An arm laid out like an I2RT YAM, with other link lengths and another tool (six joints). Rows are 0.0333 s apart.
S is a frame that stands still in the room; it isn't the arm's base.
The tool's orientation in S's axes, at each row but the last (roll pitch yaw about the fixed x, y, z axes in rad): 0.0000 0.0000 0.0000; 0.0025 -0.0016 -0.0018; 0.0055 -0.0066 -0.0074; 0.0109 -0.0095 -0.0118; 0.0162 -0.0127 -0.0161; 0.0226 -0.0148 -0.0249; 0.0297 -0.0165 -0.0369; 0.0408 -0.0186 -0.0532; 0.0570 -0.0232 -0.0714; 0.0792 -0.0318 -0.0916; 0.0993 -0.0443 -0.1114; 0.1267 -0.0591 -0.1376
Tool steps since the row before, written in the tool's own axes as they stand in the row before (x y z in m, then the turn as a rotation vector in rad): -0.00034 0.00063 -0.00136 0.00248 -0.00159 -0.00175; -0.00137 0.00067 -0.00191 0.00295 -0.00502 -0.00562; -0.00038 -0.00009 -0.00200 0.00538 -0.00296 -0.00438; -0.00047 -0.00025 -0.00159 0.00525 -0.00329 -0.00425; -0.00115 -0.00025 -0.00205 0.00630 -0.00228 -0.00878; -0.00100 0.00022 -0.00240 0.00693 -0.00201 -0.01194; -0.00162 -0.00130 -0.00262 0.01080 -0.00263 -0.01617; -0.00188 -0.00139 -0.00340 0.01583 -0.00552 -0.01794; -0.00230 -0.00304 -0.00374 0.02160 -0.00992 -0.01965; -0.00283 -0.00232 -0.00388 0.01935 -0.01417 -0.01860; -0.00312 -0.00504 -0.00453 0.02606 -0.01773 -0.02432; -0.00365 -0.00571 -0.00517 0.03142 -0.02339 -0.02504
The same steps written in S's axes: -0.00034 0.00063 -0.00136 0.00248 -0.00159 -0.00175; -0.00137 0.00068 -0.00191 0.00295 -0.00501 -0.00563; -0.00037 -0.00008 -0.00200 0.00539 -0.00298 -0.00436; -0.00046 -0.00023 -0.00160 0.00525 -0.00331 -0.00424; -0.00113 -0.00020 -0.00207 0.00638 -0.00224 -0.00874; -0.00096 0.00030 -0.00241 0.00706 -0.00192 -0.01188; -0.00162 -0.00116 -0.00268 0.01098 -0.00256 -0.01606; -0.00188 -0.00115 -0.00349 0.01589 -0.00564 -0.01785; -0.00240 -0.00266 -0.00396 0.02138 -0.01034 -0.01968; -0.00287 -0.00175 -0.00414 0.01872 -0.01443 -0.01904; -0.00338 -0.00422 -0.00514 0.02532 -0.01816 -0.02478; -0.00395 -0.00451 -0.00606 0.02995 -0.02438 -0.02589
